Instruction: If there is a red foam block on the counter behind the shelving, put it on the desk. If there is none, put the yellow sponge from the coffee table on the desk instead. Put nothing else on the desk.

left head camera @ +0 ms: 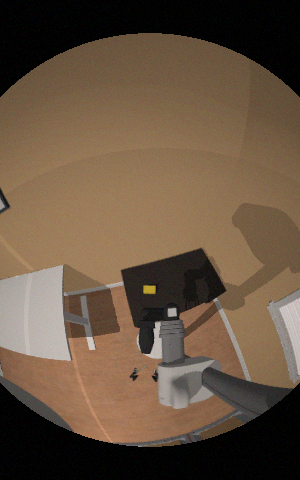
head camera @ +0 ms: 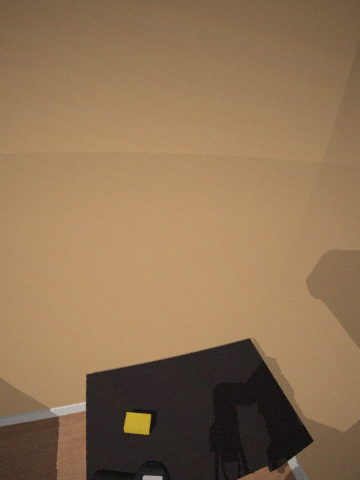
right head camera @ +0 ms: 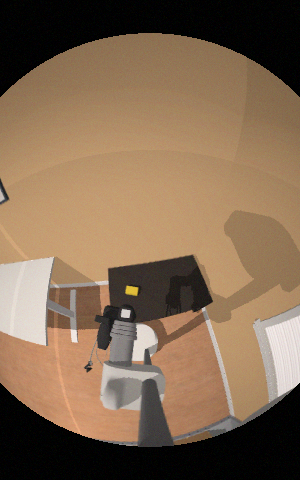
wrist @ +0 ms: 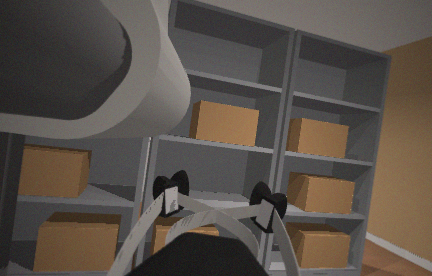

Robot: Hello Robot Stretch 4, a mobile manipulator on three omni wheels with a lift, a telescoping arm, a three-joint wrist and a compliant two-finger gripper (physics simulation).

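Pixels of known places: gripper, fingertip midpoint: (left head camera: 144, 381) (right head camera: 96, 375) (wrist: 219, 191); robot's base, origin of the base link: (left head camera: 156, 338) (right head camera: 137, 340).
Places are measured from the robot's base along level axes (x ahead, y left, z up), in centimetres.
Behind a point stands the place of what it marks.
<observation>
A yellow sponge (head camera: 137, 423) {x 44.7, y 7.5, z 46.7 cm} (left head camera: 149, 289) {x 44.6, y 7.1, z 46.8 cm} (right head camera: 132, 290) {x 44.7, y 6.3, z 46.8 cm} lies on the black coffee table (head camera: 175, 387) {x 62.1, y -8.0, z 42.2 cm} (left head camera: 167, 276) {x 58.3, y -9.7, z 42.3 cm} (right head camera: 152, 275) {x 62.9, y -9.5, z 42.3 cm}, left of its middle. The white desk (left head camera: 47, 315) {x 8.6, y 82.2, z 69.3 cm} (right head camera: 30, 300) {x 8.3, y 85.4, z 69.2 cm} stands at the left in both side head views. My gripper (left head camera: 144, 375) {x -13.7, y 9.9, z 95.2 cm} (wrist: 219, 191) {x -13.7, y 9.9, z 95.2 cm} is open, with no object between its fingertips. It points away from the coffee table, towards the shelving; the wrist and arm are close to the table's near edge. The near part of the table is partly hidden by the wrist. The counter and a red foam block do not show in these views.
Grey shelving (wrist: 284, 95) {x -181.1, y 54.5, z 137.3 cm} with several cardboard boxes (wrist: 227, 124) {x -171.8, y 15.0, z 109.5 cm} stands in front of the wrist camera. A wall (head camera: 165, 250) {x 79.7, y 0.4, z 107.2 cm} rises behind the coffee table. A window with a white blind (left head camera: 292, 330) {x -19.5, y -91.5, z 87.5 cm} (right head camera: 287, 350) {x -17.6, y -90.9, z 96.8 cm} is at the right. Wooden floor lies between desk and coffee table.
</observation>
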